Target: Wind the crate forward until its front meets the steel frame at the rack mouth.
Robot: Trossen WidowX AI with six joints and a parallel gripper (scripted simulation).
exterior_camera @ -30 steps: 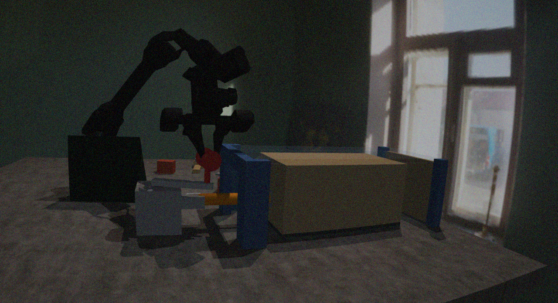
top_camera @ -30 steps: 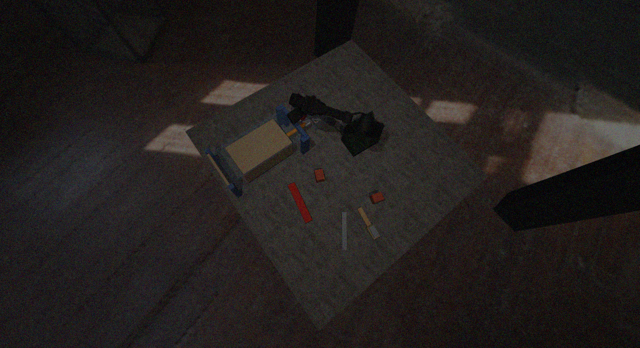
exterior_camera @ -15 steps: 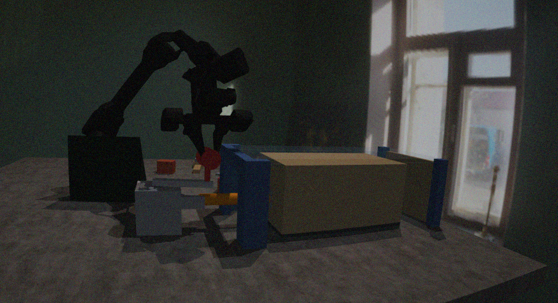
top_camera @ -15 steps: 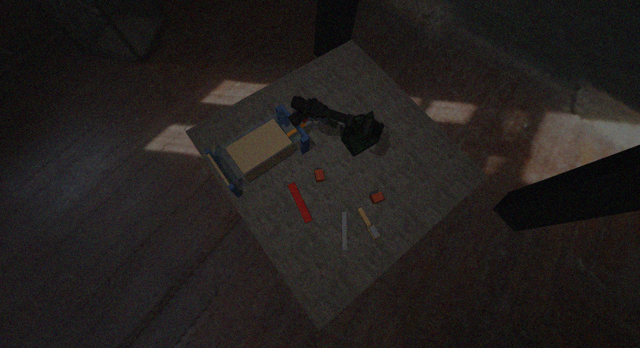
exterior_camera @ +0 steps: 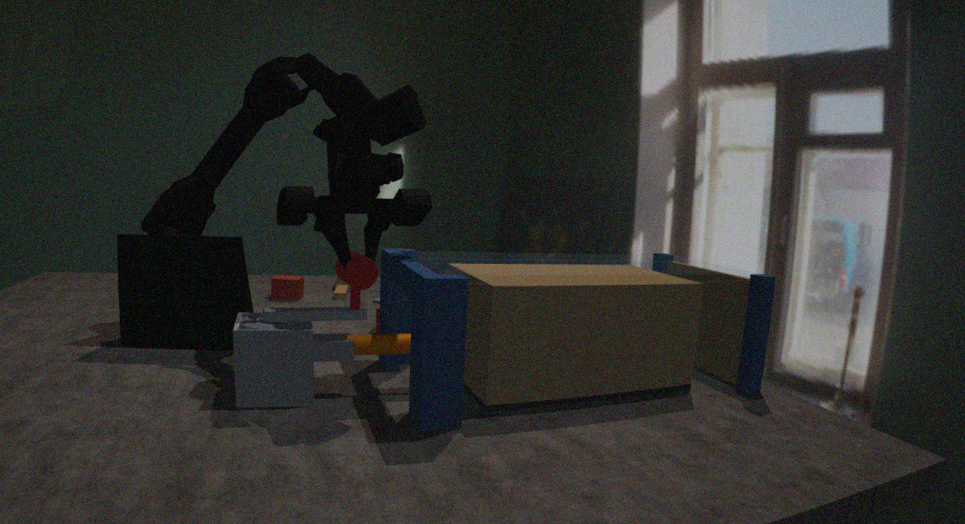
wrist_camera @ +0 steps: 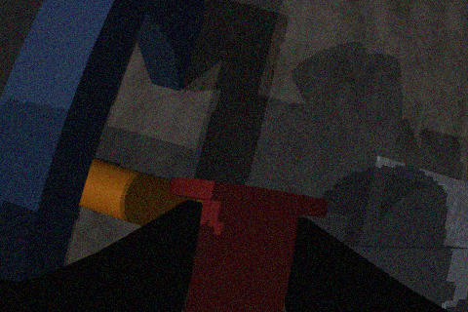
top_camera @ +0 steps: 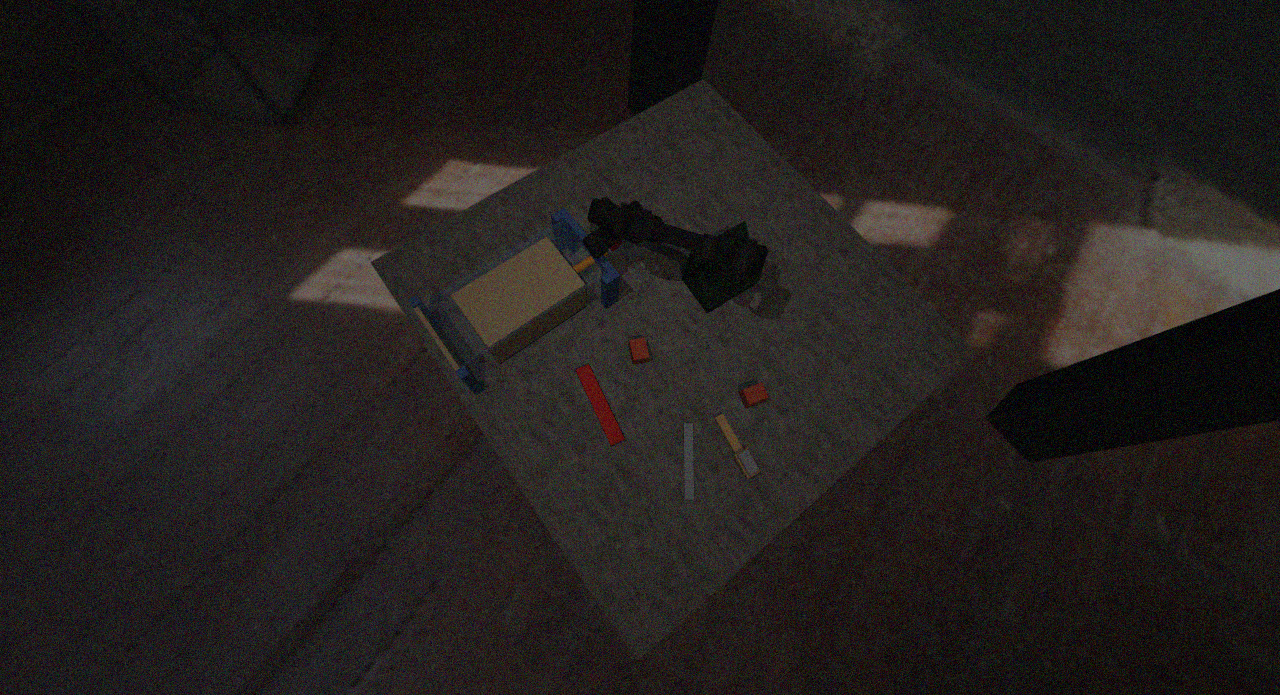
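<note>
Now: gripper tip 4 cm past the crank handle, 1 cm to the right of it and 4 cm above it. Round my gripper tip: blue frame (6 cm ahead, 4 cm below); grey winch (12 cm behind, 12 cm below); red knob (2 cm to the left, 2 cm below).
</note>
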